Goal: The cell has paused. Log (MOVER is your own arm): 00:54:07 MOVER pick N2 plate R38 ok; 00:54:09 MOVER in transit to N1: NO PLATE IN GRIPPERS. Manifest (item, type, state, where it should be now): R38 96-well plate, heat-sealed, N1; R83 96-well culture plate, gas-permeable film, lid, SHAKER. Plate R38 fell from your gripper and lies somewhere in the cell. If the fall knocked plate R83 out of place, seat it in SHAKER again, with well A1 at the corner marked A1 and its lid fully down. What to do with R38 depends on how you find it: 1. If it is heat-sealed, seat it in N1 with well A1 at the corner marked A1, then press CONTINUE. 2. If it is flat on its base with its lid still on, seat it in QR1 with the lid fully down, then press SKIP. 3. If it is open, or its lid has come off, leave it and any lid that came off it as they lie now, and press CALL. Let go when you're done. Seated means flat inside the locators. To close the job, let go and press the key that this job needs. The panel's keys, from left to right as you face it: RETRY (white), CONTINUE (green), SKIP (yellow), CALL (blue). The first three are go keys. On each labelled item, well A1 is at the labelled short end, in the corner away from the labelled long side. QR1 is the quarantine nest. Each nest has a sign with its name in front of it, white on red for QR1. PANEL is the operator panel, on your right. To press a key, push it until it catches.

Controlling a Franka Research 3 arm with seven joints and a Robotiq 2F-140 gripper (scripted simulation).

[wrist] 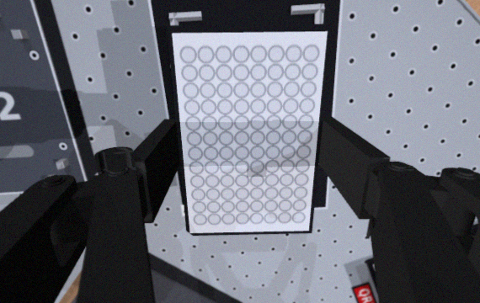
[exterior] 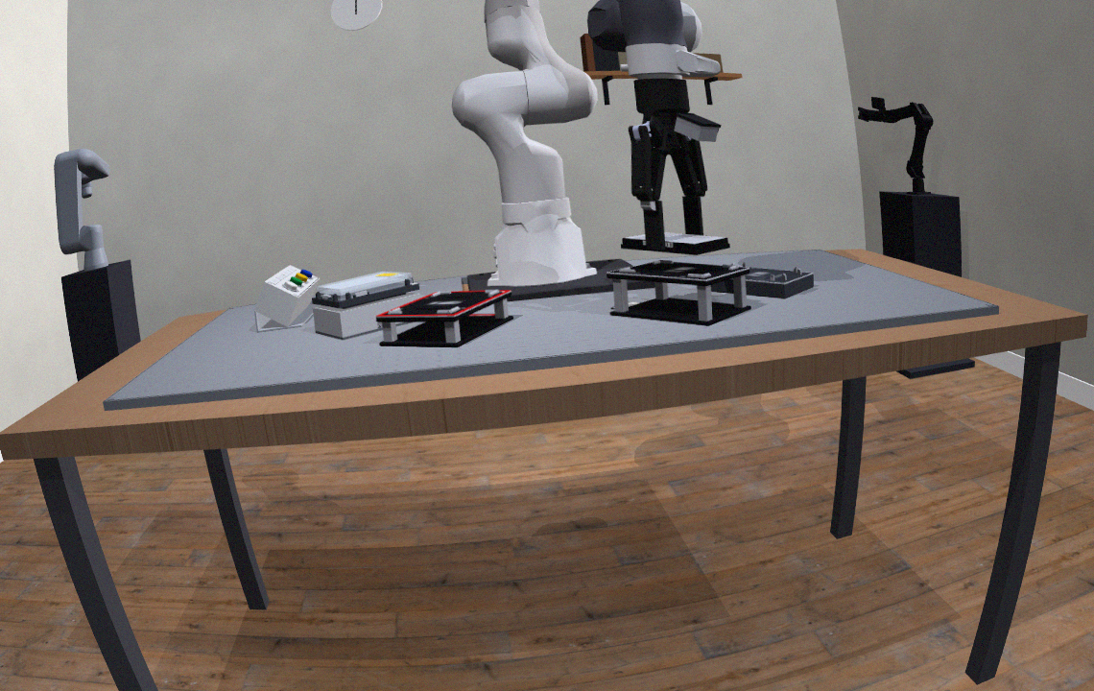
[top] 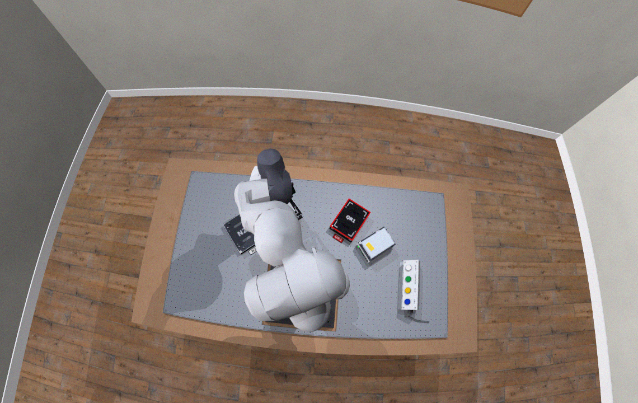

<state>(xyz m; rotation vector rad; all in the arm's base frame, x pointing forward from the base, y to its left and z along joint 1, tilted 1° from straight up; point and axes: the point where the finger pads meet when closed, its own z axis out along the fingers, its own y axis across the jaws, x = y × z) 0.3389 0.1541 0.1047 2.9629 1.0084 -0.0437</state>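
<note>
Right now my hand is 1 cm short of the N1 nest and 6 cm above it. Also, from my hand: QR1 nest: 2 cm behind, 32 cm to the right, 8 cm below; plate R38: 2 cm below; retry key: 23 cm behind, 58 cm to the right, 5 cm below.
</note>
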